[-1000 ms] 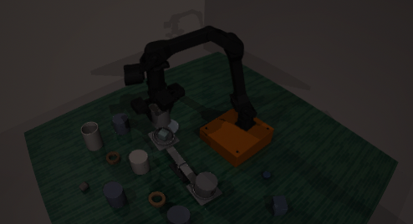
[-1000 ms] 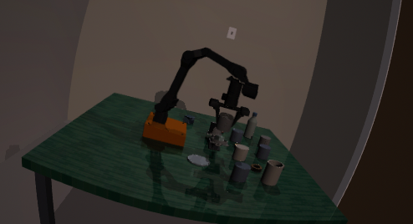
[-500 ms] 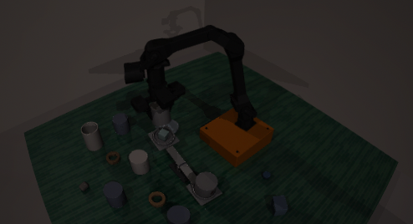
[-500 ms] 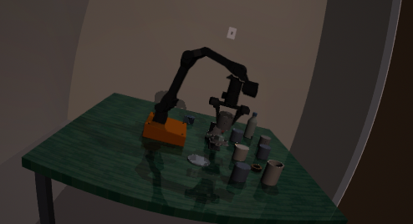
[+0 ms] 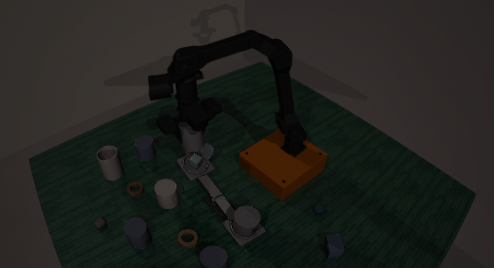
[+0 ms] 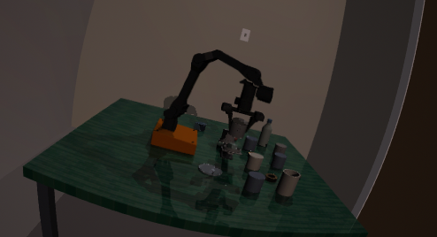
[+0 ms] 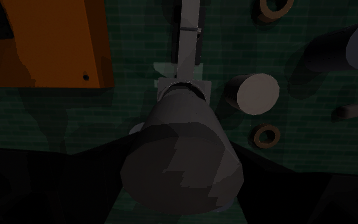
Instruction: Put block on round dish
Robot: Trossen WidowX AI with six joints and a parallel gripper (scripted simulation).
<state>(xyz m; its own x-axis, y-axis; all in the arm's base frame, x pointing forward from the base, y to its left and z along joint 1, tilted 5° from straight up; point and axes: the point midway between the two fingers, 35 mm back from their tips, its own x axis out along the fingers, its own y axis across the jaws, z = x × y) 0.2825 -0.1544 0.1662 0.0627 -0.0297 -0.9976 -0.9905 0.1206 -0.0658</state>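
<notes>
Now: gripper tip 1 cm to the right of the block and 8 cm above it. From my gripper tip the other things lie so: bottle 30 cm ahead, 43 cm to the left, 6 cm below; round dish 9 cm behind, 9 cm to the right, 17 cm below; balance 2 cm ahead, 13 cm to the left, 13 cm below.
</notes>
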